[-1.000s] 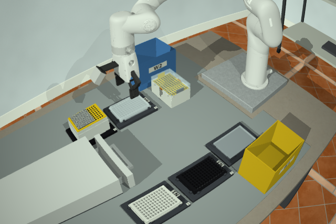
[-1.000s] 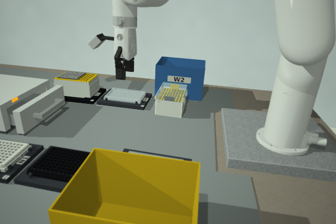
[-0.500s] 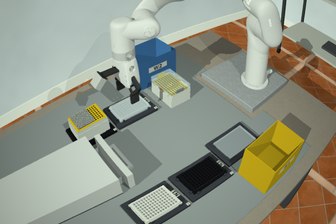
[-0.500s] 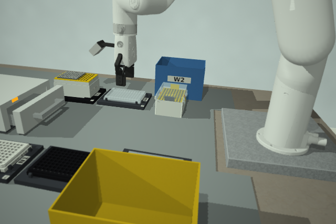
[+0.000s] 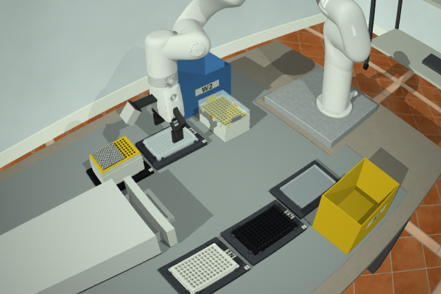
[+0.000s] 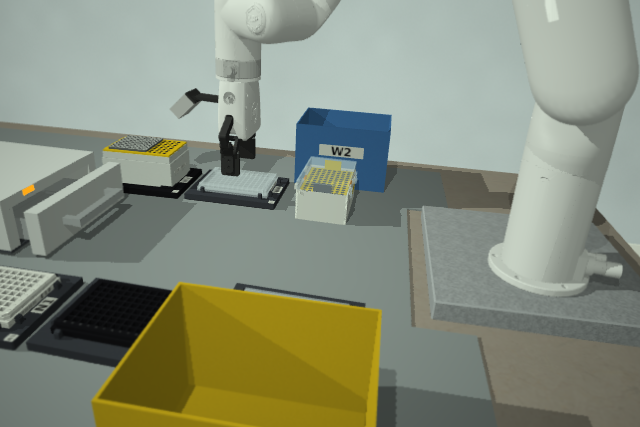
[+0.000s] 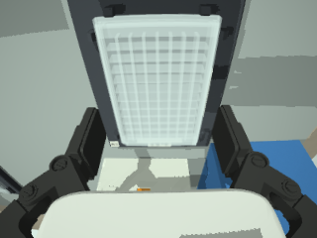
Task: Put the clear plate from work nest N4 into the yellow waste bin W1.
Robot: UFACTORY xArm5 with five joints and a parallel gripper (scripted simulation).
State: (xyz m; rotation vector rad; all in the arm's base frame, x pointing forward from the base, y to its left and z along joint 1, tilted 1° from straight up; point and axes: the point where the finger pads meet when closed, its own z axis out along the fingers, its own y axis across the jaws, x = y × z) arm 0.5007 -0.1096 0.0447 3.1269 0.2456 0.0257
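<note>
My hand is 4 cm above the clear plate. Round my hand: work nest N4: 5 cm below; yellow-topped rack: 17 cm ahead, 3 cm to the left; tip box: 17 cm behind, 2 cm below.
</note>
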